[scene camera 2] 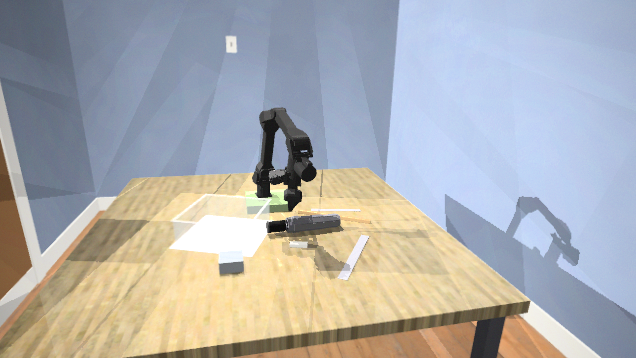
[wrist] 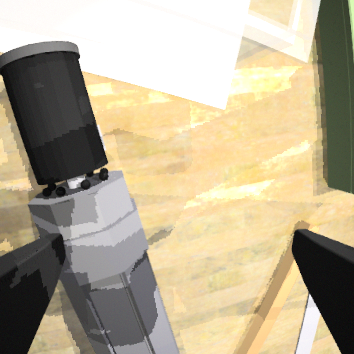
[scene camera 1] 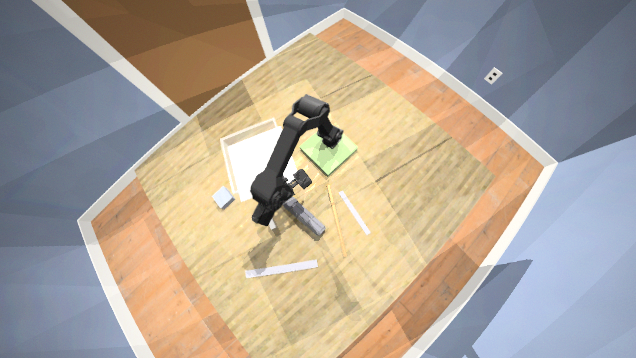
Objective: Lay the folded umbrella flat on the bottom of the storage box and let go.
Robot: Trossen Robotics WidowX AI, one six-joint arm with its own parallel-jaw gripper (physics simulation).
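Frame: origin at the arm's base, x ahead, y left, z up, level; millimetres.
Where they show: gripper, between the fingertips: (scene camera 2: 289,204) (wrist: 179,243) (scene camera 1: 292,191); arm's base, origin of its link: (scene camera 2: 263,194) (scene camera 1: 331,140).
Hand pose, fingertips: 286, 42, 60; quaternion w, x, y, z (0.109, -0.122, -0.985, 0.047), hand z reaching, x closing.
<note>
Each offset is from my fingertips to the top centre of the thing, as dx, dy, dz. "spot": to the spot under its first point.
The folded umbrella has a grey body {+40, +44, -36} (scene camera 1: 306,218) (scene camera 2: 314,223) (wrist: 117,300) and a black end piece {spot: +57, -65, -56} (scene camera 2: 276,226) (wrist: 62,115). It lies on the table outside the storage box, its black end toward the box. The storage box has a white bottom (scene camera 1: 252,162) (scene camera 2: 220,235) (wrist: 165,45) and pale, see-through walls. My gripper (wrist: 179,243) is open and empty, pointing down above the table at the umbrella. In the wrist view the left finger overlaps the grey body's edge and the right finger is well to its right. In scene camera 1 the arm hides the fingertips.
A green slab (scene camera 1: 325,162) (scene camera 2: 254,201) (wrist: 337,110) carries the arm's base. An orange stick {-33, +191, -81} (scene camera 1: 337,220) (wrist: 270,300) and a white strip {-102, +229, -91} (scene camera 1: 355,213) lie beside the umbrella. Another strip {+267, +148, -91} (scene camera 1: 281,269) (scene camera 2: 354,257), a grey block {+217, -245, -57} (scene camera 1: 223,197) (scene camera 2: 231,262) and a small white piece {+152, -11, -81} (scene camera 2: 299,245) lie nearby.
</note>
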